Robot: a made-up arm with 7 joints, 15 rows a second.
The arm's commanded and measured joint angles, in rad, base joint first. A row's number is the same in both.
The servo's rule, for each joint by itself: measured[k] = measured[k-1] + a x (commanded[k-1-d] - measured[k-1]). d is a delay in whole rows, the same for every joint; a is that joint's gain. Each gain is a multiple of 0.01, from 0.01 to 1. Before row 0 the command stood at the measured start. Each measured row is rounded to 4 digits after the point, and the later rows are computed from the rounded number. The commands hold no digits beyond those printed.
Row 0, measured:
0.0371, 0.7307, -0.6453, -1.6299, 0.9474, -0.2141, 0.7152
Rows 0 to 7, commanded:
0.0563, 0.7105, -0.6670, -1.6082, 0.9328, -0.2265, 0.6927
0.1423, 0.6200, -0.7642, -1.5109, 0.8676, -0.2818, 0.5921
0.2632, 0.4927, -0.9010, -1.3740, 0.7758, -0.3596, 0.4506
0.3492, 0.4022, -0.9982, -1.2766, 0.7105, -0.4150, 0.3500
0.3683, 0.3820, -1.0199, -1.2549, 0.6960, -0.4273, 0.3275
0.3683, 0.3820, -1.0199, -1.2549, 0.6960, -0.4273, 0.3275
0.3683, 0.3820, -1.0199, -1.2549, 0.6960, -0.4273, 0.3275
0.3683, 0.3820, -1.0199, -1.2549, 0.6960, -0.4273, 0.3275
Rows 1 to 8, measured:
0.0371, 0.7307, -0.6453, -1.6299, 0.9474, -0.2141, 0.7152
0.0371, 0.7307, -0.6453, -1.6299, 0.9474, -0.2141, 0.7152
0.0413, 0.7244, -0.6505, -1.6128, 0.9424, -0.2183, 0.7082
0.0635, 0.6920, -0.6778, -1.5323, 0.9170, -0.2399, 0.6722
0.1074, 0.6302, -0.7314, -1.4072, 0.8690, -0.2806, 0.6035
0.1606, 0.5595, -0.7954, -1.3040, 0.8151, -0.3263, 0.5249
0.2063, 0.5045, -0.8493, -1.2652, 0.7746, -0.3606, 0.4637
0.2419, 0.4665, -0.8902, -1.2571, 0.7479, -0.3833, 0.4215
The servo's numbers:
d 2
a 0.22 0.31 0.24 0.79 0.34 0.34 0.31

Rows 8 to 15, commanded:
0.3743, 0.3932, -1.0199, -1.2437, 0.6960, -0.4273, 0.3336
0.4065, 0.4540, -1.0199, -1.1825, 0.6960, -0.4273, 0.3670
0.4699, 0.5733, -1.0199, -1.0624, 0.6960, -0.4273, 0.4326
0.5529, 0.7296, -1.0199, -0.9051, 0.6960, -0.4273, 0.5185
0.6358, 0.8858, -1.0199, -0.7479, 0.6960, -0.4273, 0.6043
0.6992, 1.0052, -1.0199, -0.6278, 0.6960, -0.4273, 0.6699
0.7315, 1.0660, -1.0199, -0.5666, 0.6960, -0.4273, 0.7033
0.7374, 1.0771, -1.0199, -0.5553, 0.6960, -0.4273, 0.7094
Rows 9 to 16, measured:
0.2697, 0.4403, -0.9213, -1.2554, 0.7303, -0.3983, 0.3924
0.2914, 0.4222, -0.9450, -1.2550, 0.7186, -0.4082, 0.3723
0.3096, 0.4132, -0.9630, -1.2461, 0.7109, -0.4147, 0.3603
0.3309, 0.4258, -0.9767, -1.1959, 0.7058, -0.4190, 0.3624
0.3615, 0.4715, -0.9871, -1.0904, 0.7025, -0.4218, 0.3842
0.4036, 0.5515, -0.9950, -0.9440, 0.7003, -0.4237, 0.4258
0.4547, 0.6551, -1.0010, -0.7891, 0.6988, -0.4249, 0.4811
0.5085, 0.7636, -1.0055, -0.6617, 0.6978, -0.4257, 0.5396

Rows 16 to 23, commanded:
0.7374, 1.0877, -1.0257, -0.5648, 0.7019, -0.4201, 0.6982
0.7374, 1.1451, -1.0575, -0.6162, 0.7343, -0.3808, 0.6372
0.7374, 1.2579, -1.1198, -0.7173, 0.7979, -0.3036, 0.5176
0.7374, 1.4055, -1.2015, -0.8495, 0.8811, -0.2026, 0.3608
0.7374, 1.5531, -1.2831, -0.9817, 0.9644, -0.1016, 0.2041
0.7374, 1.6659, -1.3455, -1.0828, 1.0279, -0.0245, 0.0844
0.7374, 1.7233, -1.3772, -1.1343, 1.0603, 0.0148, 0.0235
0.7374, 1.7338, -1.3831, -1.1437, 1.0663, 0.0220, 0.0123
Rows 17 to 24, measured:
0.5576, 0.8573, -1.0090, -0.5866, 0.6972, -0.4262, 0.5903
0.5972, 0.9254, -1.0116, -0.5619, 0.6968, -0.4266, 0.6272
0.6280, 0.9757, -1.0150, -0.5642, 0.6985, -0.4244, 0.6492
0.6521, 1.0282, -1.0252, -0.6053, 0.7107, -0.4096, 0.6455
0.6709, 1.0994, -1.0479, -0.6938, 0.7403, -0.3736, 0.6059
0.6855, 1.1943, -1.0848, -0.8168, 0.7882, -0.3155, 0.5299
0.6969, 1.3055, -1.1324, -0.9471, 0.8481, -0.2428, 0.4289
0.7058, 1.4172, -1.1835, -1.0543, 0.9092, -0.1686, 0.3221

